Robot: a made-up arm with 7 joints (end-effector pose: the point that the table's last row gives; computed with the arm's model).
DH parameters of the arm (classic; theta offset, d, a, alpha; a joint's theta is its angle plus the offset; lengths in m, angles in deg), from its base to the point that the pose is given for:
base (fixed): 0 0.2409 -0.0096 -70
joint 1: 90 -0.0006 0.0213 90
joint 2: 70 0.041 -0.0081 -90
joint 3: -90 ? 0.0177 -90
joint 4: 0 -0.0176 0.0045 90
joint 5: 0 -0.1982 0.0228 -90
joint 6: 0 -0.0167 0.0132 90
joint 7: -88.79 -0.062 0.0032 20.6
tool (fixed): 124.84 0.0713 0 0
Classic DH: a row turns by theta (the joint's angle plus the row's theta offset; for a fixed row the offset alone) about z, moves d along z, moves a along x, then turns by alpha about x.
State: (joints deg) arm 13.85 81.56 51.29 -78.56 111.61 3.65 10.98
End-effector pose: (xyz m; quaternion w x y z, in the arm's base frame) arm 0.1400 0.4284 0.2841 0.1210 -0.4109 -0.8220 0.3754
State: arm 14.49 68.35 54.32 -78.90 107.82 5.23 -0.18
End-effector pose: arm 0.1094 0.4423 0.1937 0.1119 -0.3211 -0.8476 0.4074
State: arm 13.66 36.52 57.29 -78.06 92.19 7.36 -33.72
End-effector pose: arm 0.0569 0.3887 -0.0309 0.2346 -0.0284 -0.8489 0.4728
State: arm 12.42 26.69 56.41 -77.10 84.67 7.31 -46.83
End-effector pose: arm 0.0550 0.3455 -0.0946 0.3346 0.0635 -0.8150 0.4688
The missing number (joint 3, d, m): -0.3738
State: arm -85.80 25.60 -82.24 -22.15 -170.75 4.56 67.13
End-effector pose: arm 0.5843 -0.0191 0.2594 0.0099 -0.5248 0.0951 0.8459
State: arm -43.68 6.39 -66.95 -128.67 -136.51 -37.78 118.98
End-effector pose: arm 0.2476 -0.1958 0.0310 0.1338 -0.5304 -0.4968 -0.6738
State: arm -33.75 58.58 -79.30 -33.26 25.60 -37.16 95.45
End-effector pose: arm 0.3060 0.3030 -0.0892 0.6892 -0.3453 -0.4916 0.4051
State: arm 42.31 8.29 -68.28 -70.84 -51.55 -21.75 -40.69
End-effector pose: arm -0.2113 -0.1557 -0.1932 0.4386 -0.4714 -0.4962 -0.5824
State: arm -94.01 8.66 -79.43 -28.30 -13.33 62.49 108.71
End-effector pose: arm 0.5165 -0.2708 0.1869 0.3785 -0.1505 -0.8839 0.2297
